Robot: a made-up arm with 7 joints. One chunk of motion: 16 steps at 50 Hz.
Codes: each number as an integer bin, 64 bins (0 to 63) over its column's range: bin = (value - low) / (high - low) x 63, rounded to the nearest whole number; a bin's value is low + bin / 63 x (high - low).
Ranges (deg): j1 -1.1..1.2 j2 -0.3..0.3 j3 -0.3..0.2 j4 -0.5..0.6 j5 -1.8..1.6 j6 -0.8..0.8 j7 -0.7..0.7
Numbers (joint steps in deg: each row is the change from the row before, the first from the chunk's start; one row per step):
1: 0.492 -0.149 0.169 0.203 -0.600 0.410 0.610
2: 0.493 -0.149 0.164 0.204 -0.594 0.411 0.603
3: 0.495 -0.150 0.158 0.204 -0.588 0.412 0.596
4: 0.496 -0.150 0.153 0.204 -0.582 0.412 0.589
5: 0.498 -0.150 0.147 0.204 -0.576 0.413 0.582
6: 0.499 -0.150 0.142 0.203 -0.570 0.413 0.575
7: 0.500 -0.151 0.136 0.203 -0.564 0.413 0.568
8: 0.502 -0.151 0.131 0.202 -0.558 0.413 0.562
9: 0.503 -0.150 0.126 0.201 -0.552 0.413 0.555
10: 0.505 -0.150 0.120 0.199 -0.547 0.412 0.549
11: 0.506 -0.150 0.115 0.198 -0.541 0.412 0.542
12: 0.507 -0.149 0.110 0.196 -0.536 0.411 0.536
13: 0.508 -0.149 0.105 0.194 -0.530 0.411 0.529
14: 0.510 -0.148 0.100 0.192 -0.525 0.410 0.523
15: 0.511 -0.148 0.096 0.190 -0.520 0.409 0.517
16: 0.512 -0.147 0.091 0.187 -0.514 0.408 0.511
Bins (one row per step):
1: 44 16 59 40 22 48 59
2: 44 16 58 40 22 48 59
3: 44 16 58 40 22 48 58
4: 44 16 57 40 23 48 58
5: 44 16 56 40 23 48 58
6: 44 16 56 40 23 48 57
7: 44 16 55 40 23 48 57
8: 44 16 54 40 23 48 57
9: 44 16 54 40 23 48 56
10: 44 16 53 40 23 48 56
11: 44 16 52 40 23 48 56
12: 44 16 52 40 23 48 56
13: 44 16 51 40 24 48 55
14: 44 16 50 40 24 48 55
15: 44 16 50 40 24 48 55
16: 44 16 49 39 24 48 54

